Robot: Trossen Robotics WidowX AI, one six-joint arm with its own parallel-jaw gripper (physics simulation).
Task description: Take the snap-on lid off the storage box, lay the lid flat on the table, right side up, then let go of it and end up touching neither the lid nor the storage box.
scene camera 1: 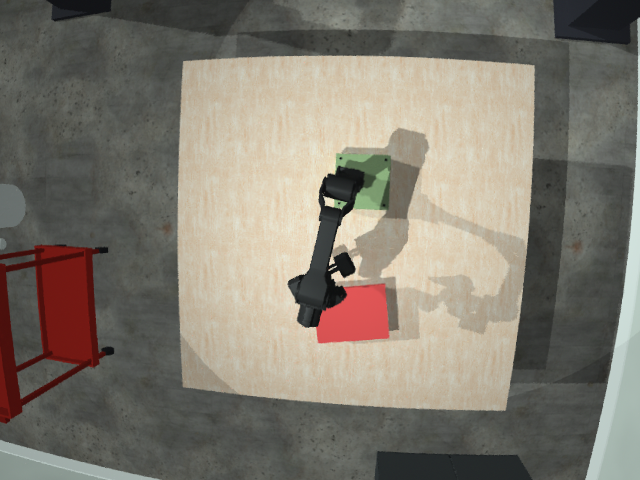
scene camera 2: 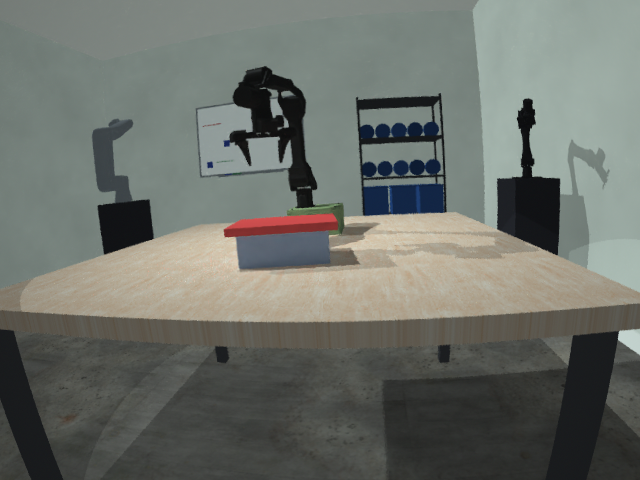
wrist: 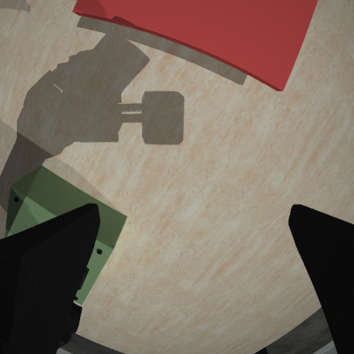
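Observation:
The red lid (scene camera 1: 356,315) (scene camera 2: 284,225) (wrist: 215,35) sits on top of the blue-grey storage box (scene camera 2: 283,249), right side up and roughly level. The box stands on the table (scene camera 1: 248,155) (scene camera 2: 170,289) (wrist: 210,165); the lid covers it in the view from above. My gripper (scene camera 2: 265,164) (wrist: 198,215) is open with its two black fingers wide apart and nothing between them. It hangs high above the table, well above the lid and touching neither lid nor box. From above, the arm's upper parts hide the fingers and one corner of the lid.
A green base block (scene camera 1: 379,198) (scene camera 2: 337,211) (wrist: 116,230) stands under the arm's root, behind the box. The arm (scene camera 1: 324,242) (scene camera 2: 297,134) reaches from it toward the lid. A red stool-like frame (scene camera 1: 67,304) stands on the floor beside the table.

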